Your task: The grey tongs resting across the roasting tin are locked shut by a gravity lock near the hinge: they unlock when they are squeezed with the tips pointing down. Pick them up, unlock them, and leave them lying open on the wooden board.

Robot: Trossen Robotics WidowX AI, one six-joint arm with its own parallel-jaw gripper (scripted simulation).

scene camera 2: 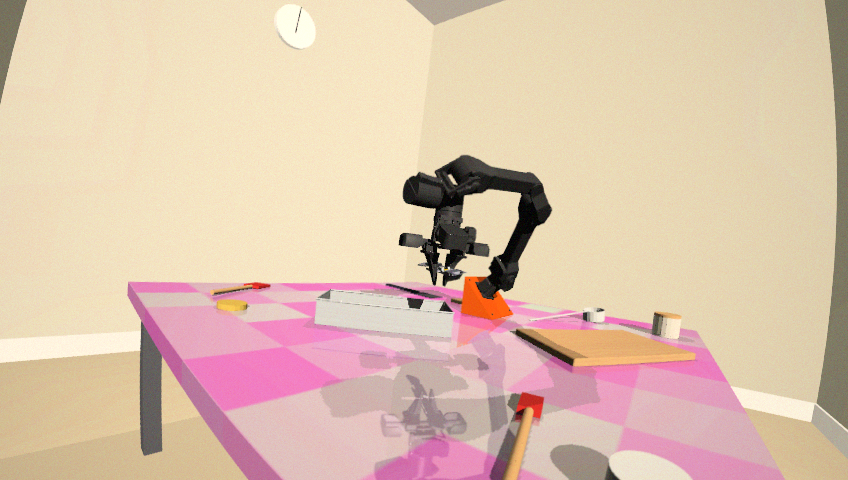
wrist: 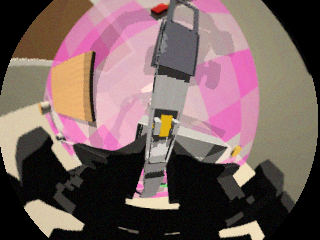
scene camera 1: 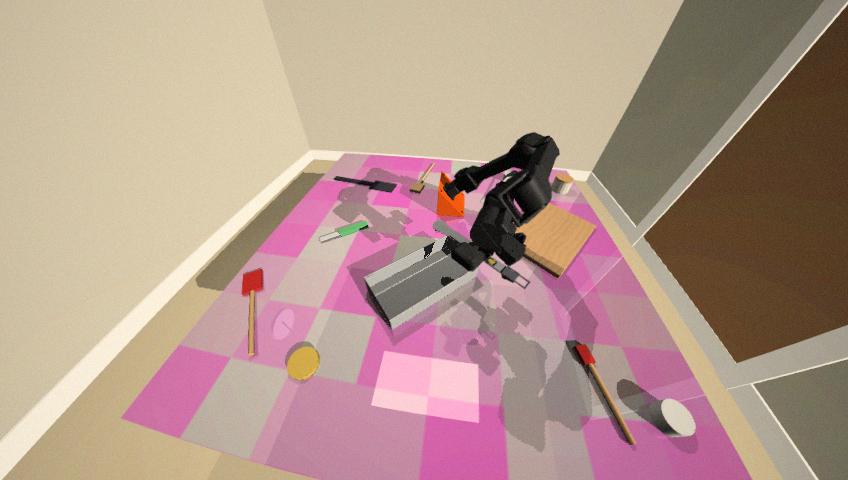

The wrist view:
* gripper: 158, 135
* wooden board: 71, 80
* roasting tin: 206, 148
